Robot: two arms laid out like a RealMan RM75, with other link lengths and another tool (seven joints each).
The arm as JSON. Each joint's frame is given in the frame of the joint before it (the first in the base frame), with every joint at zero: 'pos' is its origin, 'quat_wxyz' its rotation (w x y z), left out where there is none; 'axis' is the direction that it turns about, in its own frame. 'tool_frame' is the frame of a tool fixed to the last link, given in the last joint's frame.
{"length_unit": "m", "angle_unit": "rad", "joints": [
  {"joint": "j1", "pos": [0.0, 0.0, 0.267], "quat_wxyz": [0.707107, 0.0, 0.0, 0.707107], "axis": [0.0, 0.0, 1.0]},
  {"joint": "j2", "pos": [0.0, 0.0, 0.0], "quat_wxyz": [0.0, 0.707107, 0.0, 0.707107], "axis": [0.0, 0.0, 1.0]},
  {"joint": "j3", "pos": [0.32, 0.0, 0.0], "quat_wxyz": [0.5, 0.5, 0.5, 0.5], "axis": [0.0, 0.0, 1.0]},
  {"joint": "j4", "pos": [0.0, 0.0, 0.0], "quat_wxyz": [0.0, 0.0, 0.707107, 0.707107], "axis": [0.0, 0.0, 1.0]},
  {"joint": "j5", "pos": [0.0, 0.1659, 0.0], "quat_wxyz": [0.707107, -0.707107, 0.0, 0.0], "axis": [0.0, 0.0, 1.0]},
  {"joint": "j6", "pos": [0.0, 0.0, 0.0], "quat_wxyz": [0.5, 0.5, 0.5, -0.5], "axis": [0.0, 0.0, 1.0]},
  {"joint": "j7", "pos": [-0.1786, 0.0, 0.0], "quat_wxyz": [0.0, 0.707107, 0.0, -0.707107], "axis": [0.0, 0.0, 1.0]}
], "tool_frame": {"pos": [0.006, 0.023, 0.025], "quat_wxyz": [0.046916, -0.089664, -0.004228, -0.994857]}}
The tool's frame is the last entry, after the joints.
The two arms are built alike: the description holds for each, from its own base.
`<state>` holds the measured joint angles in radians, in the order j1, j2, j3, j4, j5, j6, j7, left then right.
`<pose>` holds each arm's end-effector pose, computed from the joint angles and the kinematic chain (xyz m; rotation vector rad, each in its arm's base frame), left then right.
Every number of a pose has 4 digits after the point. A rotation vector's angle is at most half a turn.
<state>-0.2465 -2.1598 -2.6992 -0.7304 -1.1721 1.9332 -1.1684 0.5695 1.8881 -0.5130 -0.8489 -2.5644 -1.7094 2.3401</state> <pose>-0.2658 0.2474 -0.0163 -1.8943 1.2255 -0.1649 0.3761 0.3221 0.0370 -0.1558 2.7903 0.3767</pose>
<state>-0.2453 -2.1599 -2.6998 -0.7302 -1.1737 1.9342 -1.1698 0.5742 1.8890 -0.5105 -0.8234 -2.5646 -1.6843 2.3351</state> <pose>-0.2659 0.2472 -0.0160 -1.8942 1.2222 -0.1659 0.3769 0.3246 0.0335 -0.1479 2.7922 0.3855</pose>
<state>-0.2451 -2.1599 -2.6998 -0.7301 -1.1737 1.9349 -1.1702 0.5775 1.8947 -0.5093 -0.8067 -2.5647 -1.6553 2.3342</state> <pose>-0.2658 0.2470 -0.0160 -1.8945 1.2219 -0.1668 0.3777 0.3277 0.0292 -0.1376 2.7892 0.4006</pose>
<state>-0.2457 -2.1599 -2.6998 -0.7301 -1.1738 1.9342 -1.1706 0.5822 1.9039 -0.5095 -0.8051 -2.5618 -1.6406 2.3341</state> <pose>-0.2658 0.2473 -0.0160 -1.8945 1.2218 -0.1665 0.3754 0.3308 0.0250 -0.1416 2.7903 0.4127</pose>
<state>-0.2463 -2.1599 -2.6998 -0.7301 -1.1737 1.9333 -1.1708 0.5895 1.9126 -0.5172 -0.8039 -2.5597 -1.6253 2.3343</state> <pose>-0.2658 0.2476 -0.0160 -1.8946 1.2219 -0.1659 0.3727 0.3344 0.0208 -0.1541 2.7875 0.4177</pose>
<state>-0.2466 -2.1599 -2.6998 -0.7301 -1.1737 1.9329 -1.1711 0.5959 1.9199 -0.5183 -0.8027 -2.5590 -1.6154 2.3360</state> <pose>-0.2658 0.2477 -0.0160 -1.8948 1.2218 -0.1657 0.3700 0.3372 0.0174 -0.1591 2.7888 0.4236</pose>
